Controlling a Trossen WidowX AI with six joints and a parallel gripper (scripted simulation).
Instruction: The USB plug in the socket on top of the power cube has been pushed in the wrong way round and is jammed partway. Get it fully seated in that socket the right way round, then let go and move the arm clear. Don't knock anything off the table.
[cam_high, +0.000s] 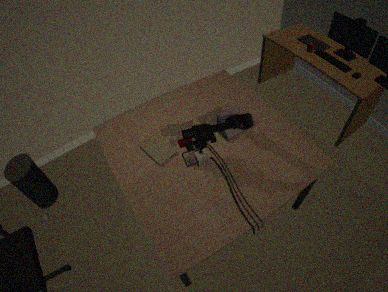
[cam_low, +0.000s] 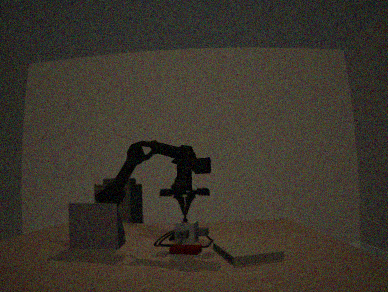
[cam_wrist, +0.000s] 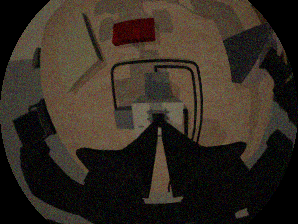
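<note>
Now: gripper tip 20 mm above the dark USB plug. Round my gripper tip: red block 180 mm to the right, 100 mm below; then flat pale slab 180 mm ahead, 240 mm to the right, 90 mm below.
</note>
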